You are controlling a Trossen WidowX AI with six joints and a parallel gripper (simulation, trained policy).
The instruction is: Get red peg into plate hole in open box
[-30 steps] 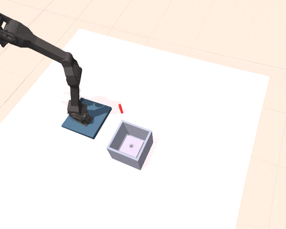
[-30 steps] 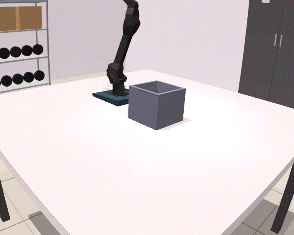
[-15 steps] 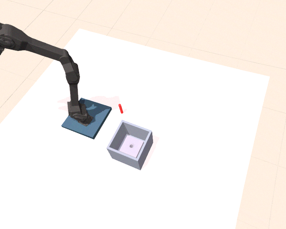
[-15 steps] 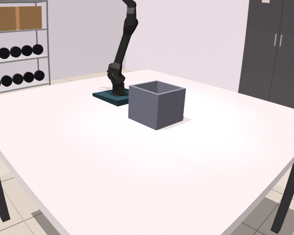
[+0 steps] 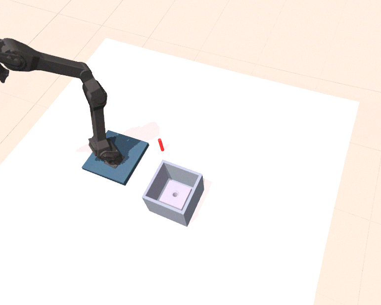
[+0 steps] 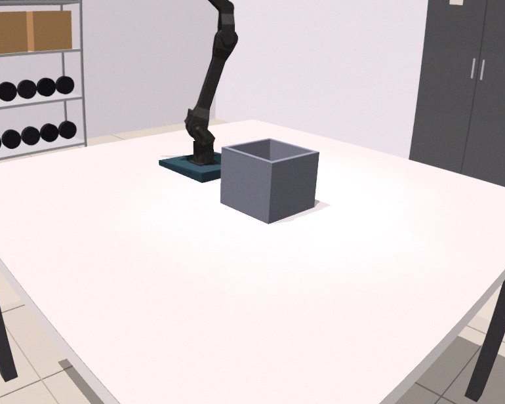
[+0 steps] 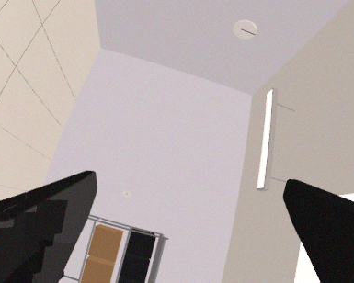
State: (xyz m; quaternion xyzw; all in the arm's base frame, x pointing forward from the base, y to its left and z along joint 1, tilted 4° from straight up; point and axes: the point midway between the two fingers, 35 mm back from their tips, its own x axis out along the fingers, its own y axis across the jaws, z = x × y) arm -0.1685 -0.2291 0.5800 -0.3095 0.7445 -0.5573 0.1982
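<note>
The red peg lies 37 cm ahead of my gripper tip, 39 cm to the left of it and 55 cm below it. Also, from my gripper tip: plate: 55 cm ahead, 22 cm to the left, 55 cm below.
</note>
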